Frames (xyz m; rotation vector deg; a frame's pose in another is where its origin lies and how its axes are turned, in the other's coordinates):
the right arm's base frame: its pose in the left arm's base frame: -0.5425 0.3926 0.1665 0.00 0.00 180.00
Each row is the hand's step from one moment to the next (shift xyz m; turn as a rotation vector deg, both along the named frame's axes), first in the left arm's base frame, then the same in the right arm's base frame.
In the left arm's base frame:
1: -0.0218 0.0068 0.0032 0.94 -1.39 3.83
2: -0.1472 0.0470 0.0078 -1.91 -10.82 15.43
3: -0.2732 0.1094 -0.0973 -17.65 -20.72 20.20
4: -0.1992 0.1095 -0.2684 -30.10 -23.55 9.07
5: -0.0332 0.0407 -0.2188 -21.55 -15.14 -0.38
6: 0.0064 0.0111 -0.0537 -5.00 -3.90 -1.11
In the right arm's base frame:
1: 0.0218 -0.0068 0.0032 -0.94 1.39 3.83
2: 0.1472 -0.0470 0.0078 1.91 10.82 15.43
3: 0.2732 -0.1094 -0.0973 17.65 20.72 20.20
4: 0.1992 -0.1095 -0.2684 30.10 23.55 9.07
5: 0.0332 -0.0407 -0.2188 21.55 15.14 -0.38
6: -0.0064 -0.0111 -0.0537 5.00 3.90 -1.11

